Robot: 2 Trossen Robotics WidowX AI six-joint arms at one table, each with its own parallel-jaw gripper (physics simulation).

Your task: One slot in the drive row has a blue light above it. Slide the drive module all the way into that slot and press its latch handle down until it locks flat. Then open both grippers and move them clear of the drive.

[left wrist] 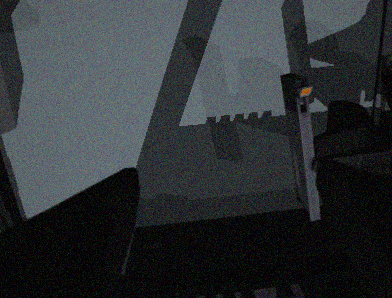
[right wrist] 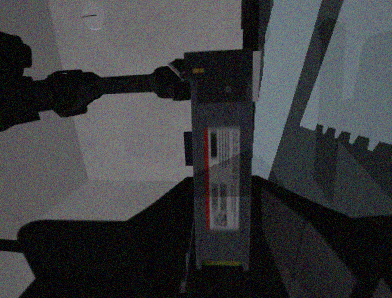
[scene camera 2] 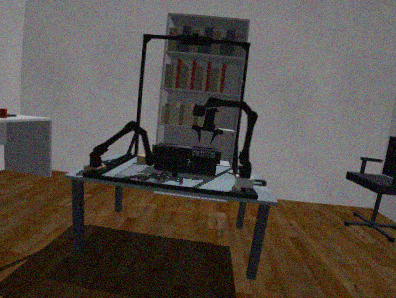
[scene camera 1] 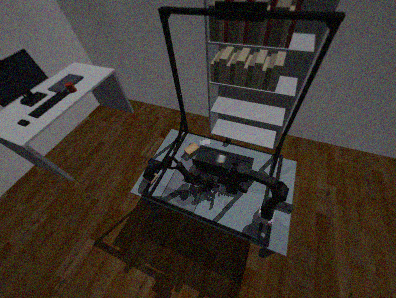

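Where they show: left gripper, fingertip midpoint: (left wrist: 227, 175) (right wrist: 80, 91) (scene camera 2: 204, 143); right gripper, fingertip midpoint: (left wrist: 303, 157) (right wrist: 221, 182) (scene camera 2: 188, 163) (scene camera 1: 220, 186); left arm's base, origin of the base link: (scene camera 2: 244, 176) (scene camera 1: 266, 214); right arm's base, origin of the base link: (scene camera 2: 95, 165) (scene camera 1: 150, 176).
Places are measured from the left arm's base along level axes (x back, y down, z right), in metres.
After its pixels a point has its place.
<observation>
The drive chassis (scene camera 1: 207, 156) @(y -0.103, x -0.526, z 0.237 m) (scene camera 2: 172, 157) @(y -0.027, x -0.488, z 0.182 m) is a long dark box on the table. The grey drive module (left wrist: 309, 170) @(y -0.042, x -0.357, z 0.075 m) (right wrist: 200, 150) @(y -0.037, x -0.358, z 0.049 m) has a white label with a red edge and a black end; its narrow side with an orange tab shows in the left wrist view. My right gripper (right wrist: 221, 182) @(y -0.025, x -0.358, z 0.070 m) is shut on the module, its fingers on either side, in front of the chassis. My left gripper (scene camera 2: 206, 139) @(y -0.172, x -0.265, z 0.013 m) (left wrist: 227, 175) @(y -0.172, x -0.265, z 0.013 m) is open and empty above the right part of the chassis. The blue light, the slot and the latch angle cannot be made out in the dim views.
A black frame (scene camera 1: 174, 75) @(y -0.573, x -0.880, z 0.523 m) (scene camera 2: 141, 90) @(y -0.498, x -0.874, z 0.535 m) stands around the table (scene camera 1: 290, 200) @(y 0.074, x 0.151, z 0.196 m) (scene camera 2: 267, 197) @(y 0.073, x 0.125, z -0.122 m). A small tan block (scene camera 1: 191, 148) @(y 0.011, x -0.728, z 0.338 m) (scene camera 2: 141, 159) @(y 0.039, x -0.744, z 0.281 m) lies left of the chassis. My left arm (scene camera 1: 262, 177) @(y -0.443, x -0.118, z 0.007 m) (scene camera 2: 248, 135) @(y -0.254, x -0.016, z -0.019 m) reaches over from the right. A bookshelf (scene camera 2: 165, 60) stands behind.
</observation>
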